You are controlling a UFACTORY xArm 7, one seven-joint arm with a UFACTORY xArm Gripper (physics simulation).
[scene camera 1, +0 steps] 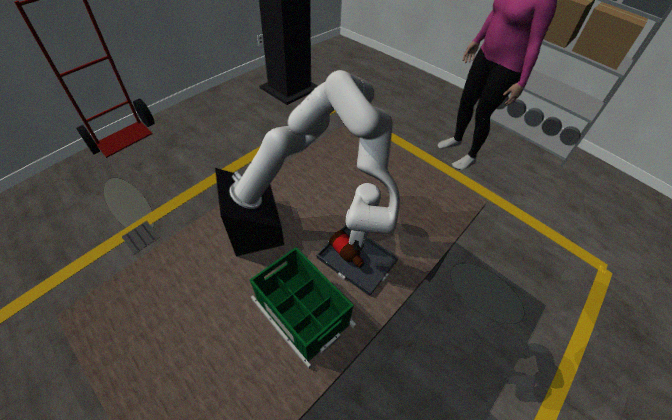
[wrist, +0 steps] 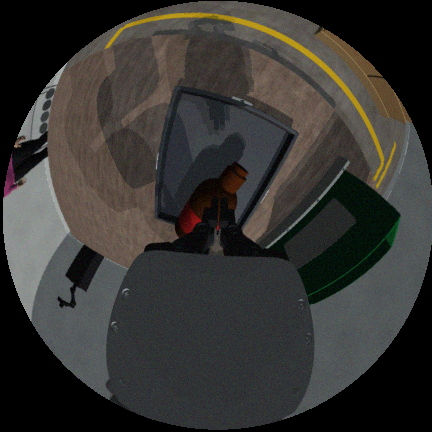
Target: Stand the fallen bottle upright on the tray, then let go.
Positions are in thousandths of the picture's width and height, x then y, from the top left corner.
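Observation:
The wrist camera gives me my own gripper (wrist: 506, 480), and in that same view I see a brown bottle (wrist: 536, 413).

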